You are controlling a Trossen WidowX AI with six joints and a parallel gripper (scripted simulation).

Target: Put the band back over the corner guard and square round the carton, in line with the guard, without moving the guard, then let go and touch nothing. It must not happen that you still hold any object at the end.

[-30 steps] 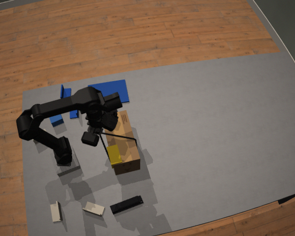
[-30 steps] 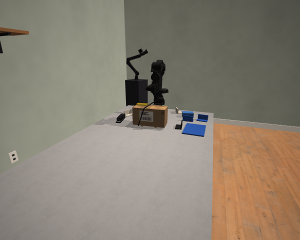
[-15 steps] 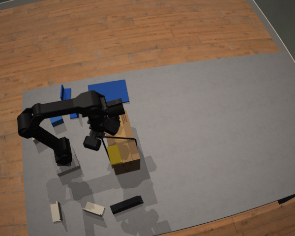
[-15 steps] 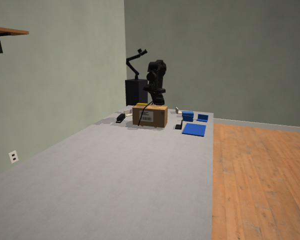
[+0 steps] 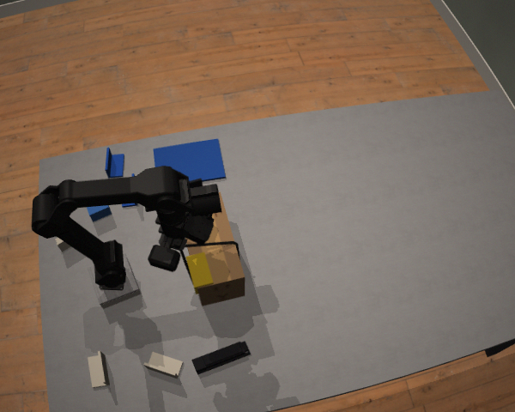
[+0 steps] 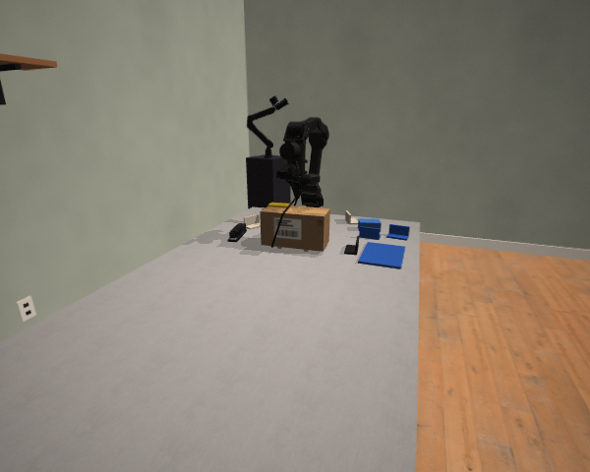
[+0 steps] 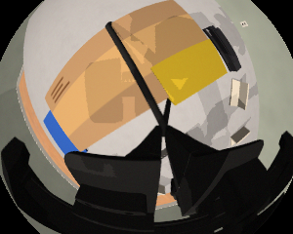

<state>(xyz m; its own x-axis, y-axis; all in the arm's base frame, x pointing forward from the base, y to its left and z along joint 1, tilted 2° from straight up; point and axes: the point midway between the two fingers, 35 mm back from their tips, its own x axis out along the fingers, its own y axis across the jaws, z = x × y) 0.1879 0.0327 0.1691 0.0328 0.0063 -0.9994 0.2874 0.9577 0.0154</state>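
Now: hand 70 mm above the yellow corner guard, 50 mm to the left of it and 40 mm short of it. The rest, counted from my hand: black bar 230 mm to the right, 180 mm below, 90 mm ahead; then black bracket 240 mm to the left, 190 mm below; then brown carton 120 mm below, 70 mm ahead, 30 mm to the left.
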